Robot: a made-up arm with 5 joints.
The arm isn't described. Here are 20 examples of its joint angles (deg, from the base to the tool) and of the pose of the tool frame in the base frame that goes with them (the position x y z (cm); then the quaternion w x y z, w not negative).
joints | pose
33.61 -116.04 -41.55 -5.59 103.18 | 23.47 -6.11 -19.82 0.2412 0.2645 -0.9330 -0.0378
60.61 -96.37 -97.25 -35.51 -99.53 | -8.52 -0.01 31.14 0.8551 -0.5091 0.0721 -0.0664
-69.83 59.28 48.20 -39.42 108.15 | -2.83 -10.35 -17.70 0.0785 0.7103 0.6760 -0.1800
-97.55 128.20 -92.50 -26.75 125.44 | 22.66 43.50 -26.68 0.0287 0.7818 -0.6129 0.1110
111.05 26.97 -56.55 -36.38 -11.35 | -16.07 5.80 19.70 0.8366 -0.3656 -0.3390 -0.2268
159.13 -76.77 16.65 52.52 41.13 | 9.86 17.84 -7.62 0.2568 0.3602 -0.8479 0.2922
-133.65 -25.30 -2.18 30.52 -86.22 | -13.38 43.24 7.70 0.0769 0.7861 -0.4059 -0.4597
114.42 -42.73 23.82 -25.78 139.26 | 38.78 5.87 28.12 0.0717 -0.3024 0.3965 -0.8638
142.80 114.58 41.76 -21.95 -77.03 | 29.13 -15.24 20.73 0.4349 0.4114 0.7970 0.0807
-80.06 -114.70 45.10 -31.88 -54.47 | 17.47 -0.95 -35.25 0.4977 0.2182 -0.7859 0.2950
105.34 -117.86 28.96 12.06 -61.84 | 26.54 19.63 41.78 0.3840 -0.2917 0.6310 0.6078
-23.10 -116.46 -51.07 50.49 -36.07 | 28.46 -25.56 -12.16 0.4186 0.6114 0.3056 0.5980
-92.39 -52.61 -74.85 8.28 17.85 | 18.35 15.23 -37.53 0.1132 0.8177 0.0779 0.5589
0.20 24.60 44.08 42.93 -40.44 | -17.03 -0.03 -8.27 0.9091 -0.2173 -0.3086 0.1764
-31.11 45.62 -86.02 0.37 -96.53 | 11.07 28.23 4.04 0.1017 0.4047 -0.3602 -0.8343
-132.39 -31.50 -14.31 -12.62 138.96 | 34.66 37.65 7.74 0.0216 0.1615 0.2242 0.9608
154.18 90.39 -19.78 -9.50 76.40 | -11.50 23.39 23.96 0.8134 -0.5519 -0.1688 -0.0724
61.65 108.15 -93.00 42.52 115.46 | -11.13 -14.78 19.16 0.8432 -0.3022 -0.1400 0.4220
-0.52 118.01 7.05 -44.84 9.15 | 8.23 17.19 9.40 0.2448 0.4028 -0.1074 -0.8754
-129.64 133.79 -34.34 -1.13 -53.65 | 36.06 9.15 16.41 0.0563 -0.0140 -0.4733 0.8790
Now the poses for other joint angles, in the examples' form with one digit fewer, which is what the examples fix.
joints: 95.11 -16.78 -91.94 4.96 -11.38
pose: -11.7 -3.5 40.3 0.997 -0.047 0.039 -0.040
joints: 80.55 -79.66 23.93 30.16 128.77
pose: 2.7 -12.5 -6.6 0.452 0.502 -0.669 0.311
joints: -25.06 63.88 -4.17 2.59 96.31
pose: 6.5 -21.5 -7.7 0.634 0.657 0.406 0.050
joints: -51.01 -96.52 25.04 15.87 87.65
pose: 6.3 17.4 8.9 0.451 -0.513 0.370 0.630
